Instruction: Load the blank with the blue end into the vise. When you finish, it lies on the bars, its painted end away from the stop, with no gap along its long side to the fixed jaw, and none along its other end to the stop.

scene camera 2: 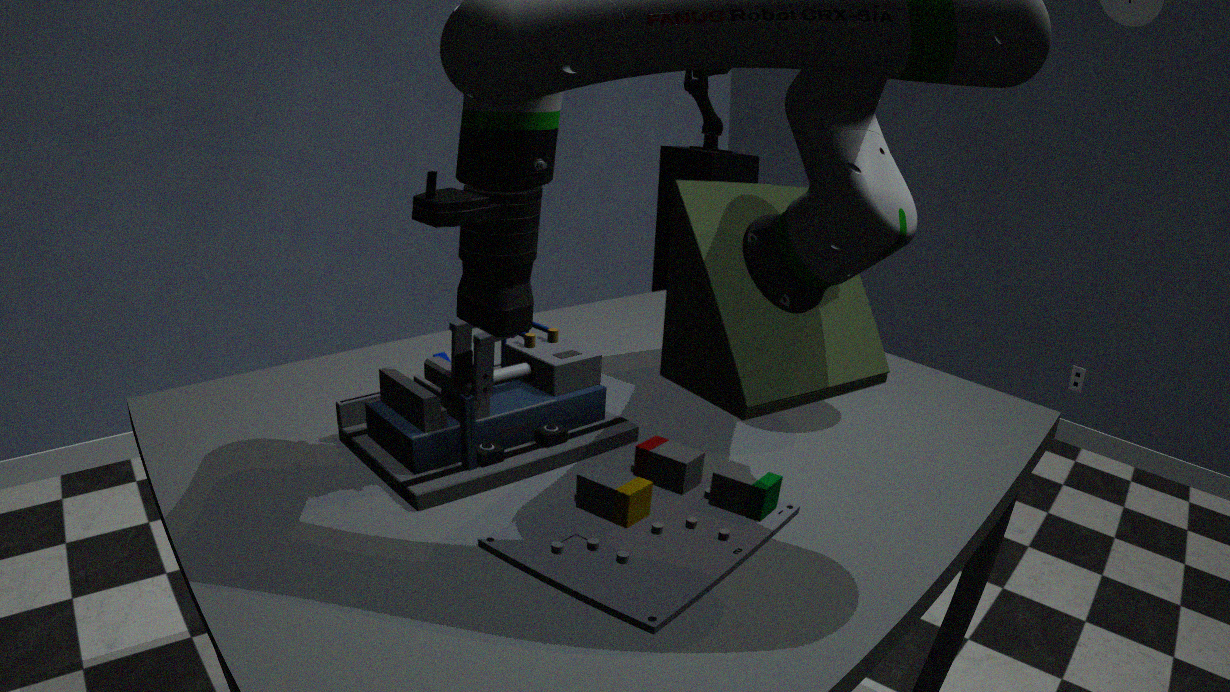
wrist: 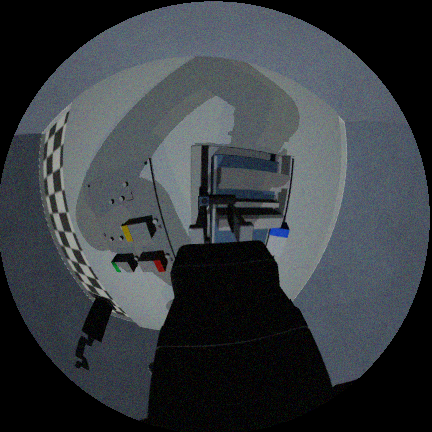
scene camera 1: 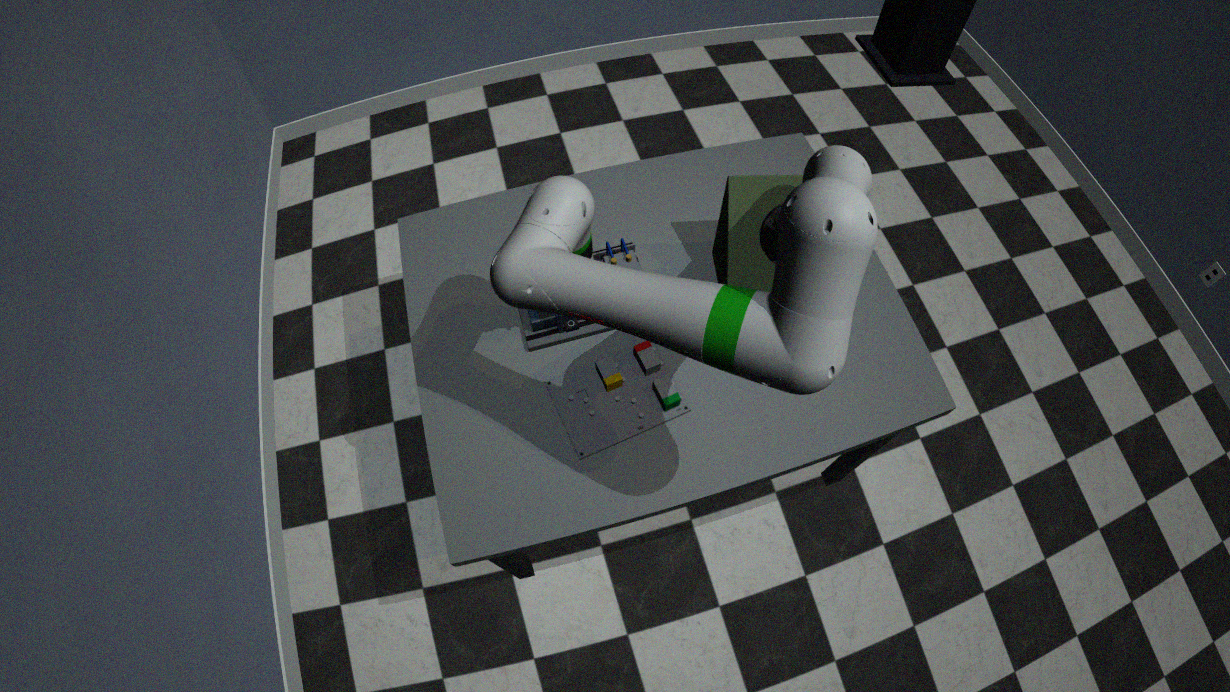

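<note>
A grey block with a blue end shows beside the vise's back edge, partly hidden by the jaw and gripper. The vise has a blue bed, an outer jaw and an inner jaw. A dark post with a short arm stands at its front side. My gripper points down low at the vise, fingers set apart along the jaws' length. It is partly closed on something too dark and hidden to name. Its fingers are hidden in scene camera 1.
A fixture plate in front of the vise carries blanks with yellow, red and green ends. Blue levers with yellow knobs stand at the vise's back. A green wedge pedestal bears the arm.
</note>
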